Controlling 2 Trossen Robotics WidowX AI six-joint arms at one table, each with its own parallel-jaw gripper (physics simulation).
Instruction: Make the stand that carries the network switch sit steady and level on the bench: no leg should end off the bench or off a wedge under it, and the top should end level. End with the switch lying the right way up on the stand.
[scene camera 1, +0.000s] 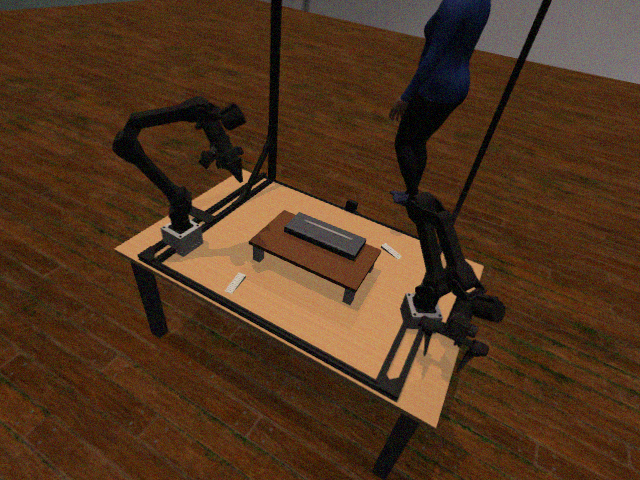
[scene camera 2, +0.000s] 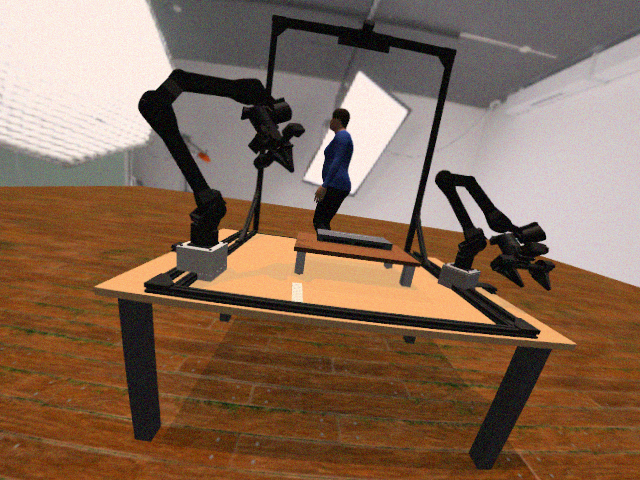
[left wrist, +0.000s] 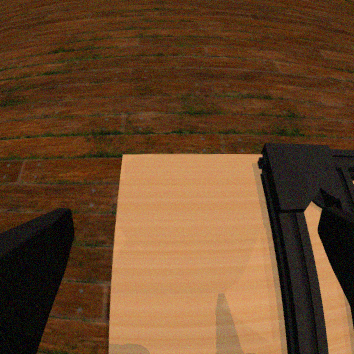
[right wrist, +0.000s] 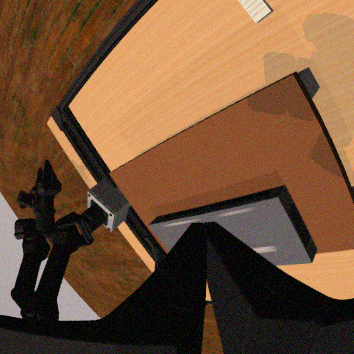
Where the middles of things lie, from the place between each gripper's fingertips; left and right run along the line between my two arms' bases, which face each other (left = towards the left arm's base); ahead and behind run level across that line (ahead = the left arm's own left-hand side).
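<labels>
With the network switch (scene camera 1: 346, 244) as the reference, my right hand is 21 cm above it, 12 cm past it and 27 cm to the right of it. The brown stand (scene camera 1: 272, 239) is 28 cm below my right hand, and it also lies 7 cm behind that hand and 26 cm to the left of it.
As for my left hand, the brown stand is 5 cm below it, 47 cm to the right of it and 32 cm behind it. The network switch, meanwhile, sits 1 cm above my left hand, 38 cm behind it and 46 cm to the right of it.
</labels>
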